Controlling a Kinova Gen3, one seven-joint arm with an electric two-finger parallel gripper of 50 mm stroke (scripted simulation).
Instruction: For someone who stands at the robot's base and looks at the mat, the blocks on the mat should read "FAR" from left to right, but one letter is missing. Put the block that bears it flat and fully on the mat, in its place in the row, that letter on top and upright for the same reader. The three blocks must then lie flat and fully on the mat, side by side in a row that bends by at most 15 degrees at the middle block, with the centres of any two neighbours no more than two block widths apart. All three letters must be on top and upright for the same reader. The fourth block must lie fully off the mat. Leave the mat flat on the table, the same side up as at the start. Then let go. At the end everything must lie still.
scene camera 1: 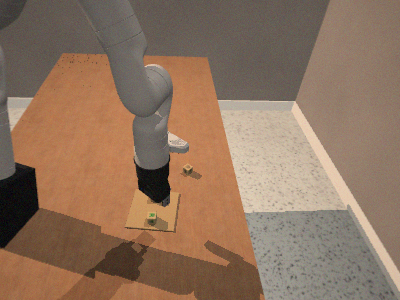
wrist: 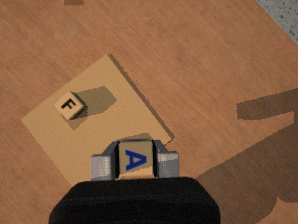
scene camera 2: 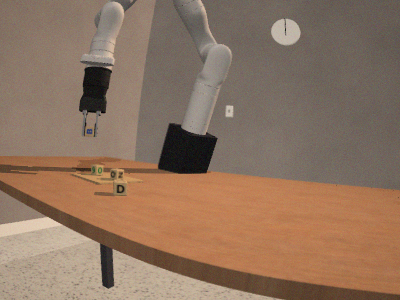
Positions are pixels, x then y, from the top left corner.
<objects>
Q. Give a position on a tan mat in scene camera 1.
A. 137, 218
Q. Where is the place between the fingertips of the gripper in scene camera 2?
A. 89, 136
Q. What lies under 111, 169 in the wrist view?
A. The gripper.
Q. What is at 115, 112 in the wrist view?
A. A tan mat.
</objects>
